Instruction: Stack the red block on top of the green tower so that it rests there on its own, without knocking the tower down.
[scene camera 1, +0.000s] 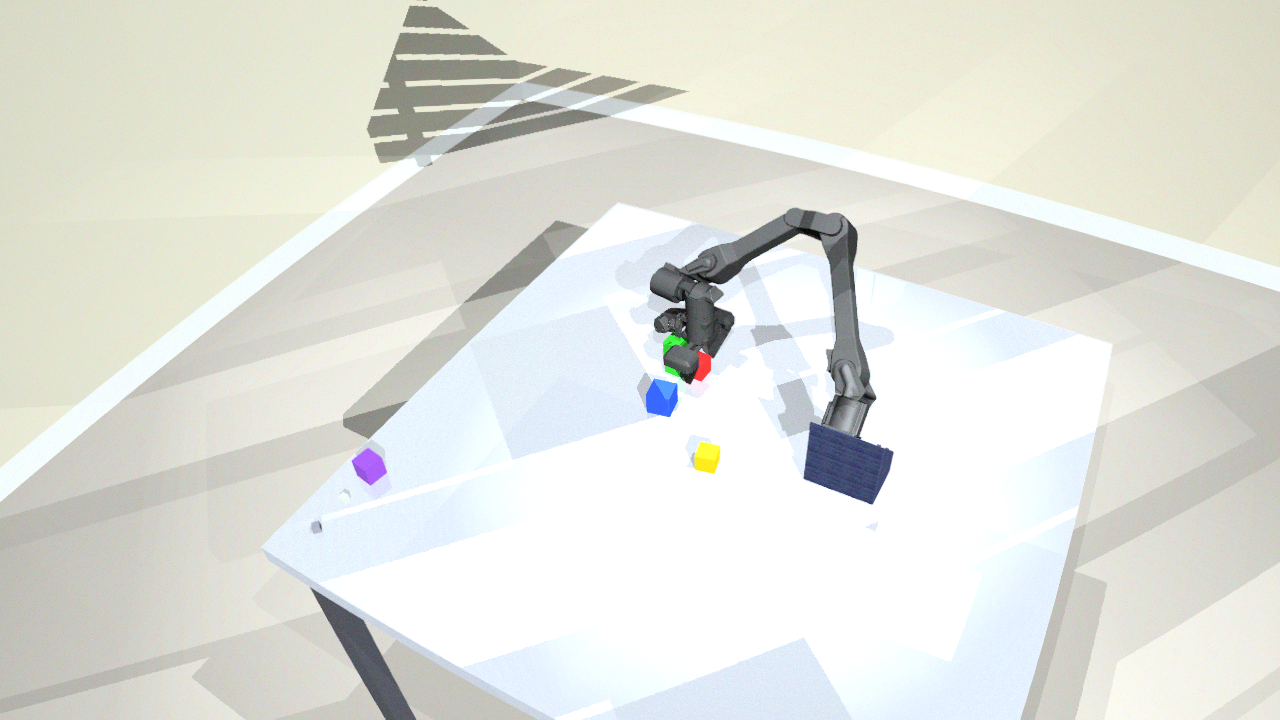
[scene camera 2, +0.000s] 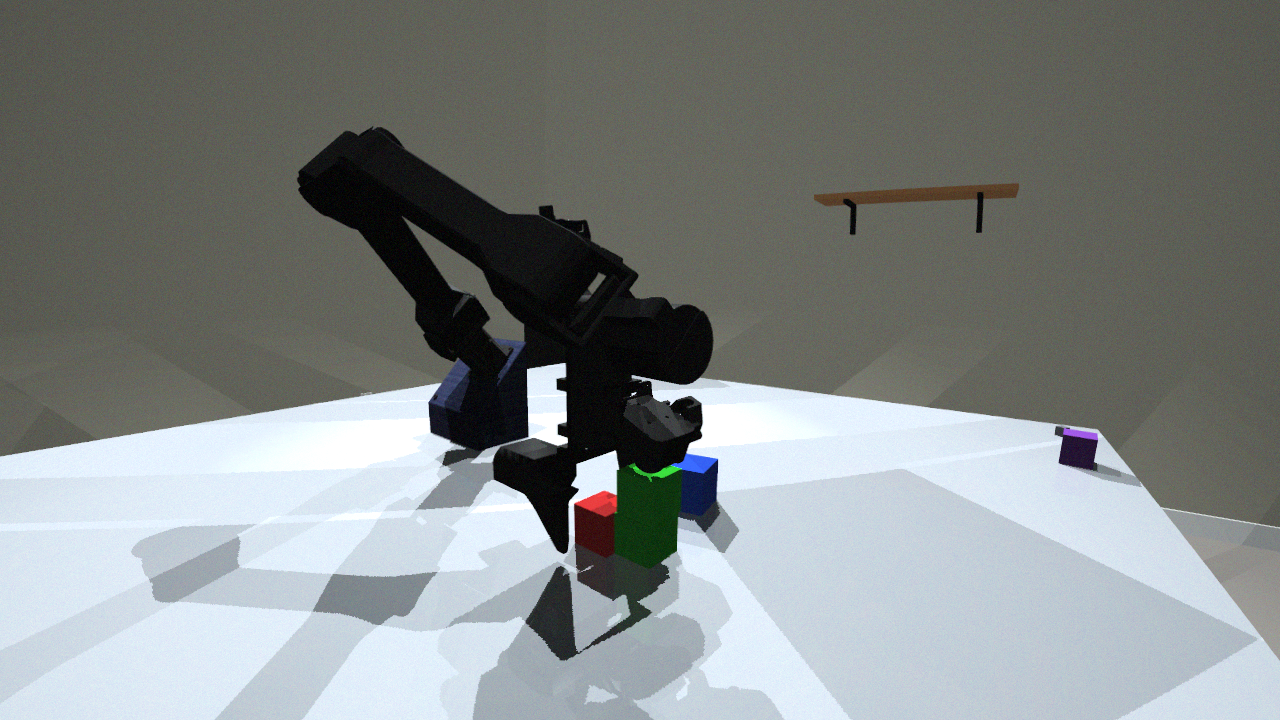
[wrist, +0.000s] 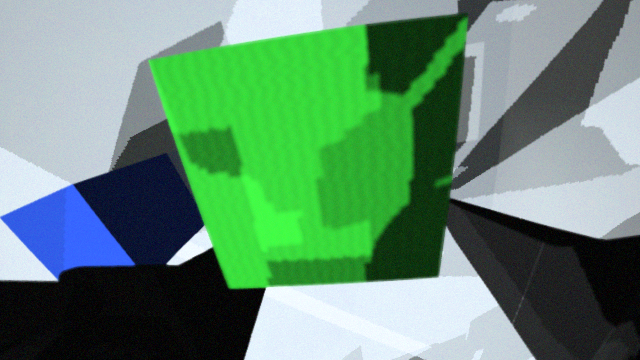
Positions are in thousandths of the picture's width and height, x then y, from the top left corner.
Observation:
The gripper (scene camera 2: 468, 741) is open and holds nothing. Also in view: a red block (scene camera 2: 464, 730), a green block (scene camera 2: 508, 694), a blue block (scene camera 2: 546, 659) and a purple block (scene camera 2: 843, 624).
The green block also shows in the wrist view (wrist: 505, 440). The blue block also shows in scene camera 1 (scene camera 1: 518, 551) and in the wrist view (wrist: 224, 593). The purple block is seen too in scene camera 1 (scene camera 1: 289, 649). The wrist view does not show the red block, which is hidden by the green block. The wrist view misses the purple block: it is out of frame.

